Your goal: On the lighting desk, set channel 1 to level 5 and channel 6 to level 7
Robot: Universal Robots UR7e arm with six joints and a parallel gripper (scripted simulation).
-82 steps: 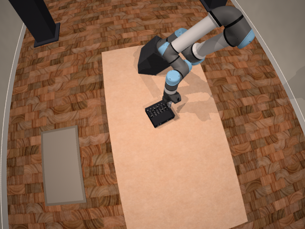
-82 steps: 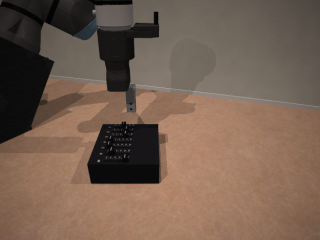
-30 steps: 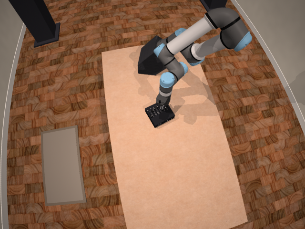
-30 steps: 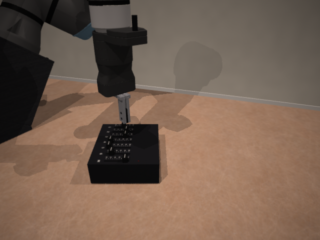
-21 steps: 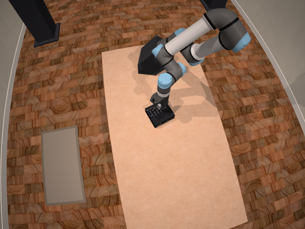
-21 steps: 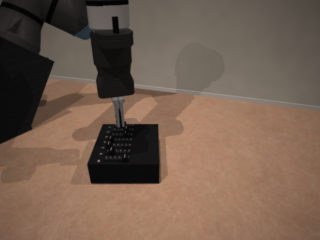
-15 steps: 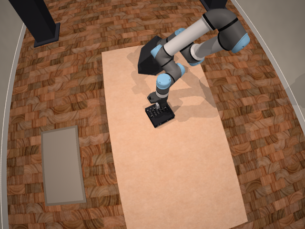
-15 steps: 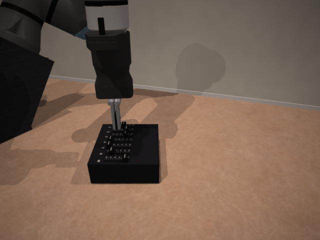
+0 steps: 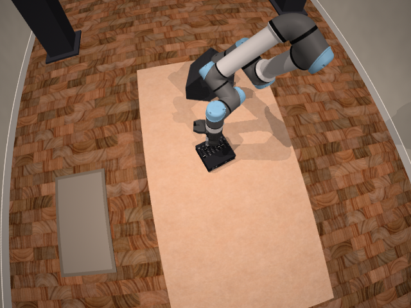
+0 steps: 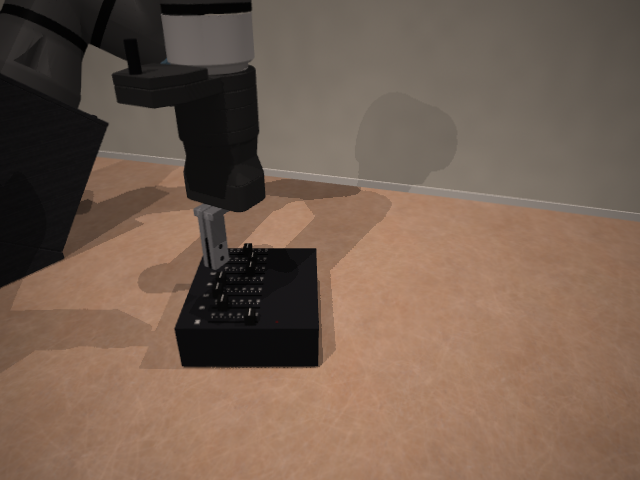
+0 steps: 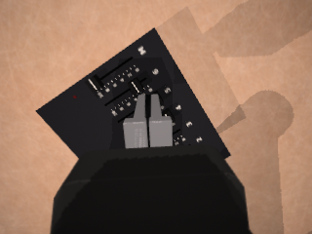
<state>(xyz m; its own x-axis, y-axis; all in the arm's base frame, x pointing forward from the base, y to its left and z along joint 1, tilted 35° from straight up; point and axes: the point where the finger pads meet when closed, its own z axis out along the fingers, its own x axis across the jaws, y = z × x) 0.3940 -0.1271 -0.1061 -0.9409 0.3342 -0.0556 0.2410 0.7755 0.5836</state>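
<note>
Right now my hand is 1 cm short of the channel 6 cap, 1 cm to the left of it and 5 cm above it. From my hand the other things lie so: channel 5 fader cap 1 cm behind, 1 cm to the left, 5 cm below; then channel 4 fader cap 1 cm behind, 3 cm to the left, 5 cm below; then channel 3 fader cap 1 cm ahead, 6 cm to the left, 5 cm below.
</note>
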